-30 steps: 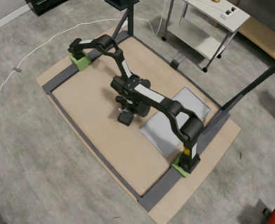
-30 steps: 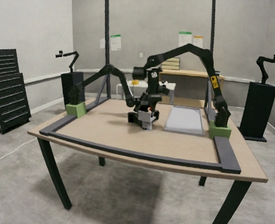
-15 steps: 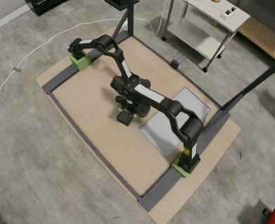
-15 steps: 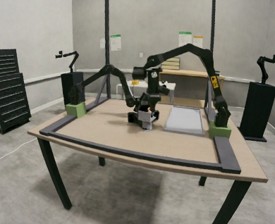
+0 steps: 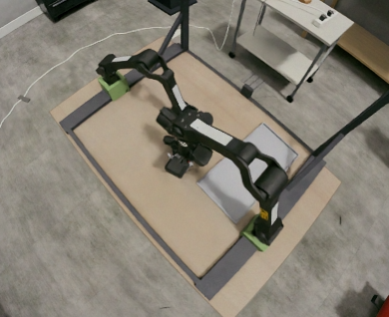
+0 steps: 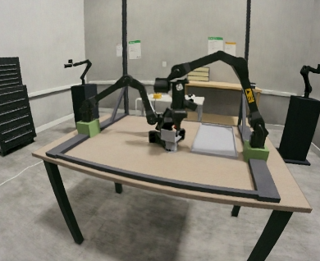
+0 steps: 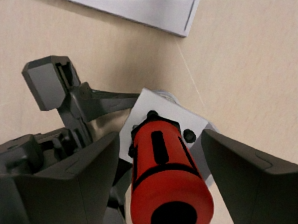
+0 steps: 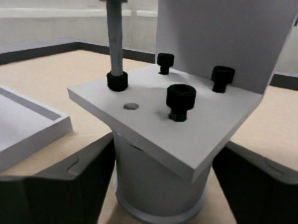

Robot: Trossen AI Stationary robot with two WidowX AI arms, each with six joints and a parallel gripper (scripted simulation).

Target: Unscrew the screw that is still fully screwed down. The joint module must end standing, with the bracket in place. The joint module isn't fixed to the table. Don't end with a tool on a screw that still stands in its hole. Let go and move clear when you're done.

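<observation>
Right now the red screwdriver is 2 cm below my left hand. The rest, counted from my left hand: black screw (8 cm below, 4 cm to the right, 1 cm behind); grey joint module (12 cm below, 2 cm to the right, 1 cm ahead); light grey bracket (7 cm below, 2 cm to the right, 1 cm ahead).
Now: right hand 20 mm short of the grey joint module, 20 mm to the right of it and 10 mm above it. Also, from my right hand: black screw (30 mm above); red screwdriver (10 mm ahead, 40 mm to the left, 90 mm above); light grey bracket (20 mm ahead, 10 mm to the left, 40 mm above).
</observation>
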